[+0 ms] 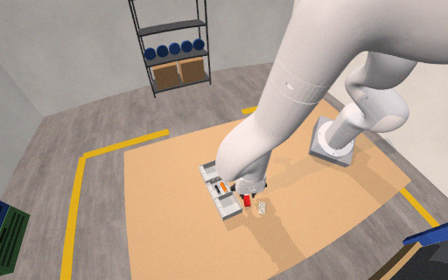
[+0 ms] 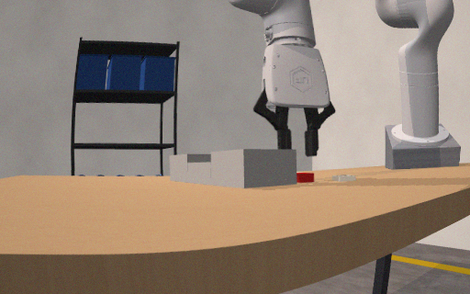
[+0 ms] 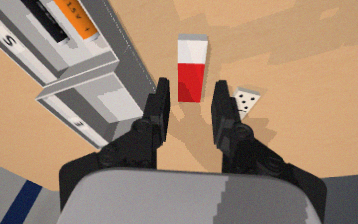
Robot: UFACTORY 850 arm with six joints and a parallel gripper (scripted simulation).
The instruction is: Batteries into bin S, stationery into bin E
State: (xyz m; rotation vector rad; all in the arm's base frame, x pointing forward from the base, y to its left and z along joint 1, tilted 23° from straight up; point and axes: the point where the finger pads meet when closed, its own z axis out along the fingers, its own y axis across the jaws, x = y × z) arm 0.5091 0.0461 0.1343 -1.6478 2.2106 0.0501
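Now: hand 1 cm to the left of the eraser and 5 cm above it. From my hand the other things lie so: brass bolt 5 cm behind, 8 cm to the right, 5 cm below; orange battery 7 cm ahead, 8 cm to the right, 4 cm below; white domino 4 cm behind, 6 cm to the left, 5 cm below.
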